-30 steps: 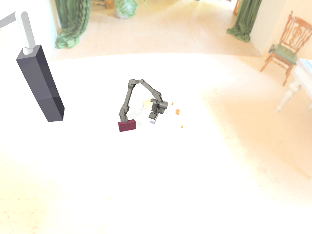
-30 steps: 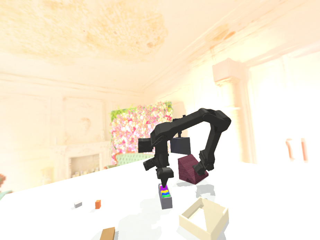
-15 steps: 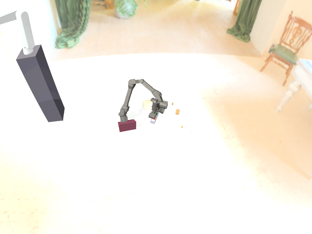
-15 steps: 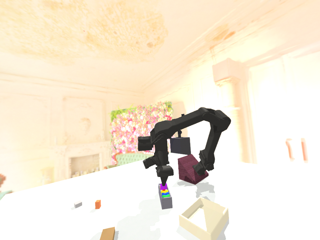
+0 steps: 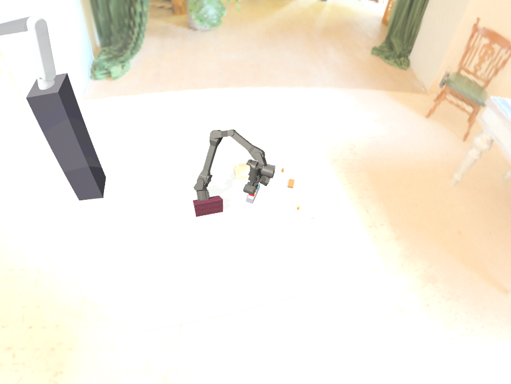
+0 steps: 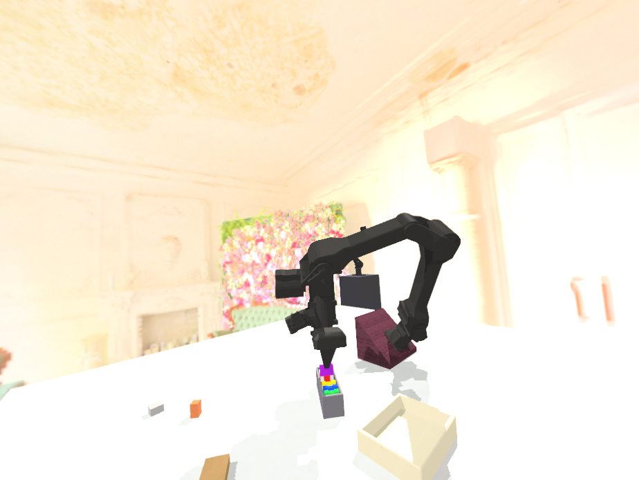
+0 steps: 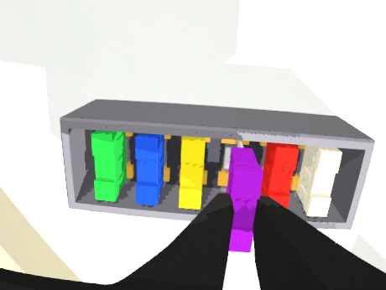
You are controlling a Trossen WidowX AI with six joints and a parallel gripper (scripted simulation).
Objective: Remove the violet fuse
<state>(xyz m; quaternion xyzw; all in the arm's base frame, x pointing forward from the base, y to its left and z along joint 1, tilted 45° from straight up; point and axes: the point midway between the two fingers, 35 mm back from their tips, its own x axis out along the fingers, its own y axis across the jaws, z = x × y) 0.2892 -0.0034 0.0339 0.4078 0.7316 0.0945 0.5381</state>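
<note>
The tray is 20 mm behind my gripper tip, 190 mm to the left of it and 60 mm below it. From my gripper tip the other things lie so: orange slab (250 mm ahead, 60 mm to the left, 50 mm below); violet fuse (10 mm below); orange block (240 mm ahead, 130 mm to the right, 50 mm below).
</note>
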